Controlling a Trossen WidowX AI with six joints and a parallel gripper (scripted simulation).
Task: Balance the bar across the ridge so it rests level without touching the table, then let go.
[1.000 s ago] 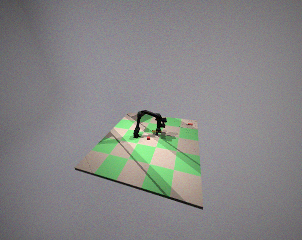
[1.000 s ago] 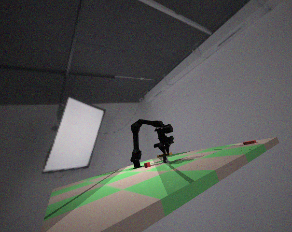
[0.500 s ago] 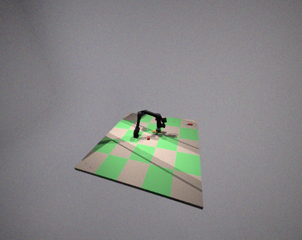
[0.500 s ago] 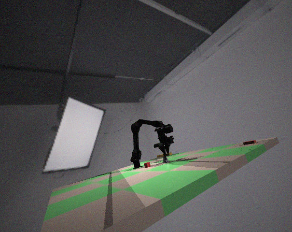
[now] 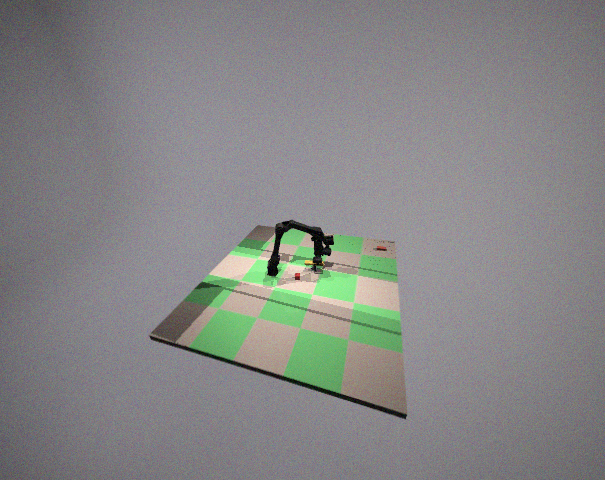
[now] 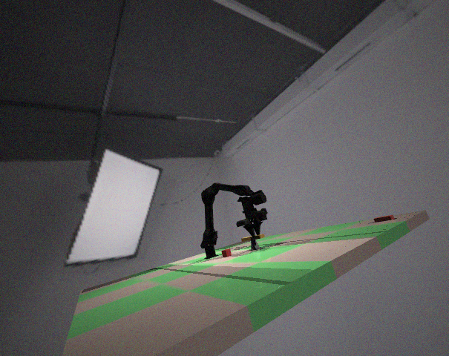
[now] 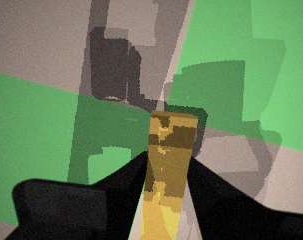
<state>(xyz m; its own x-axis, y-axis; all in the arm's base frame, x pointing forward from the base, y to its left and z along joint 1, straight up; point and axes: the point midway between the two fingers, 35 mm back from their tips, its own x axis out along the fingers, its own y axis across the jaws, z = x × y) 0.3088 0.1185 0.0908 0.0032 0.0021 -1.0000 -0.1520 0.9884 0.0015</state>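
Now: the yellow bar 30 mm behind my gripper tip. Also, from my gripper tip: flat red block 430 mm ahead, 380 mm to the left, 50 mm below; then red cube 120 mm behind, 130 mm to the right, 40 mm below.
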